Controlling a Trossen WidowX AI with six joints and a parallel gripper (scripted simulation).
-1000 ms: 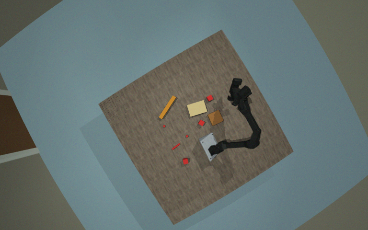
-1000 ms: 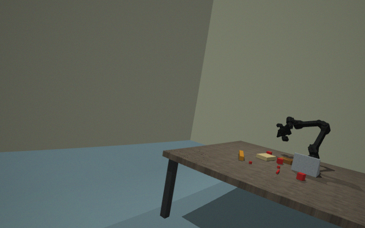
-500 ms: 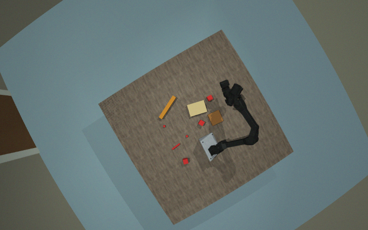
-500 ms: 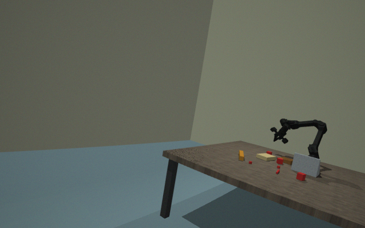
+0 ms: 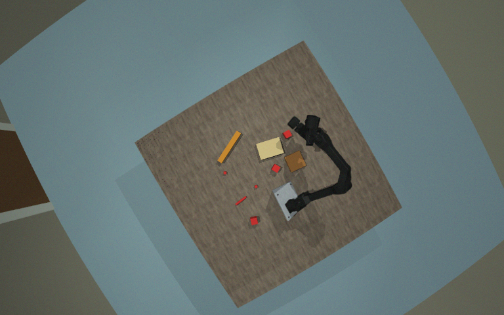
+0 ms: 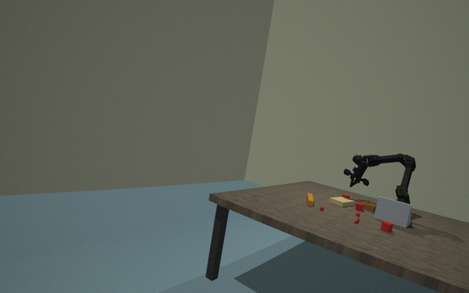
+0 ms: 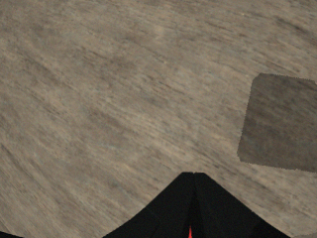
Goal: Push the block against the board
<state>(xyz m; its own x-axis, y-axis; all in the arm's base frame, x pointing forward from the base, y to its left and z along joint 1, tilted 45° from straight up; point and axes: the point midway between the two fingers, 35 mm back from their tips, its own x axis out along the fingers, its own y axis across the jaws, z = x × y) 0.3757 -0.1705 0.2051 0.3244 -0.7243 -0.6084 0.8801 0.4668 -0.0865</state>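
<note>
Now: gripper tip 170 mm past the brown square block, 100 mm to the right of it and 80 mm above it. Also, from my gripper tip: red stick 520 mm to the left, 230 mm behind, 90 mm below; then board 200 mm to the left, 80 mm below, 30 mm behind; then long orange bar 420 mm to the left, 100 mm ahead, 80 mm below.
</note>
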